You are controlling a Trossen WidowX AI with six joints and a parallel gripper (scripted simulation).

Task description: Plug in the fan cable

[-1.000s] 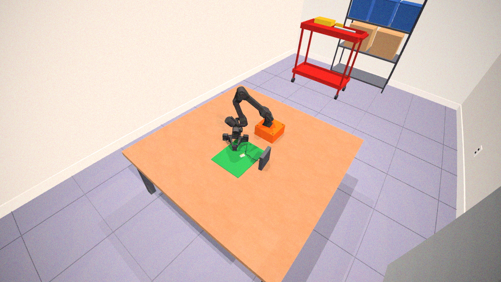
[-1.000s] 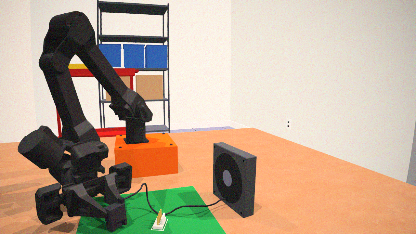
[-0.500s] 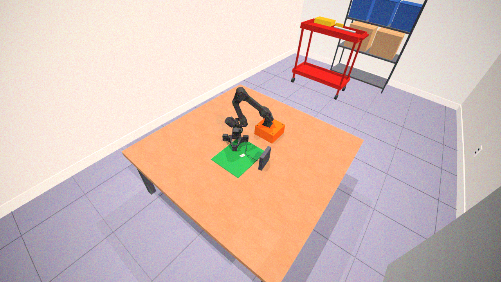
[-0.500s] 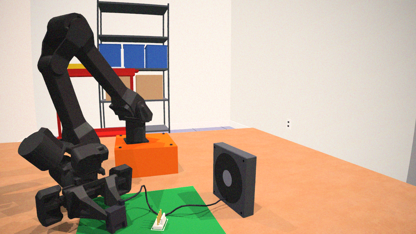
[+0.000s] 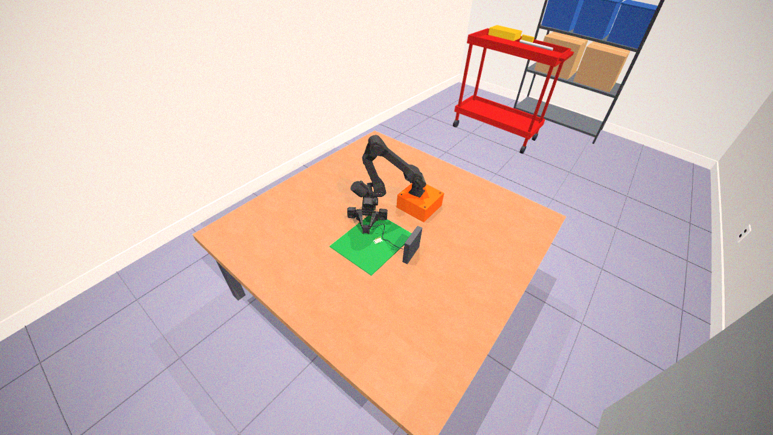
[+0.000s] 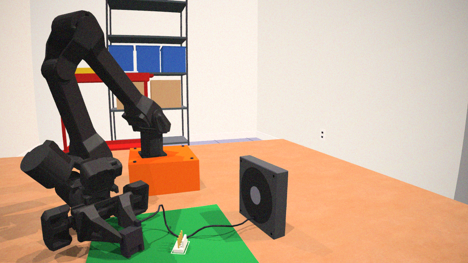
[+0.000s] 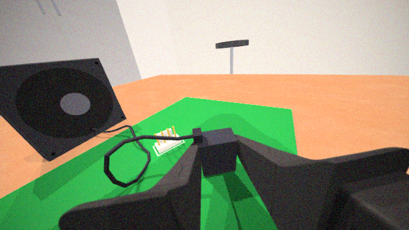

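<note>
Now: the black fan plug 1 cm below my gripper tip. The rest, counted from my gripper tip: black fan (22 cm to the left, 2 cm above); then white four-pin header (1 cm ahead, 7 cm to the left, 4 cm below); then green board (2 cm ahead, 5 cm to the left, 5 cm below).
</note>
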